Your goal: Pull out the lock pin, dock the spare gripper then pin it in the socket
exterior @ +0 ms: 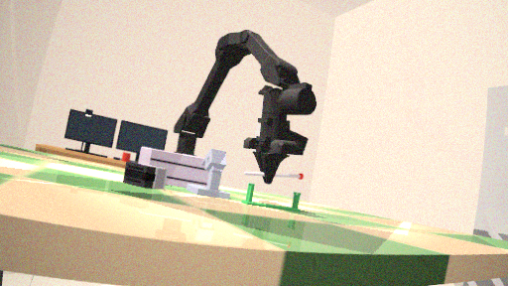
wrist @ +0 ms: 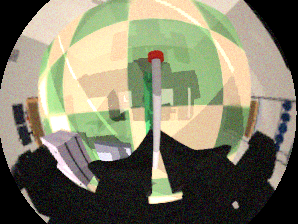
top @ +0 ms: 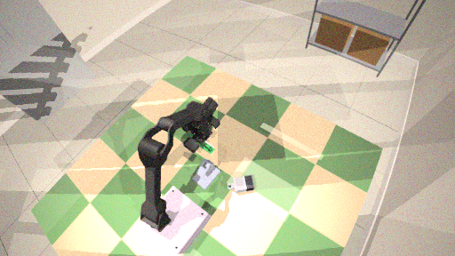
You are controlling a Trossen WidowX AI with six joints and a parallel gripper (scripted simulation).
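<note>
My gripper tip is 4 cm past the spare gripper, 26 cm to the left of it and 3 cm above it. Round my gripper tip: socket: 9 cm behind, 11 cm to the right.
</note>
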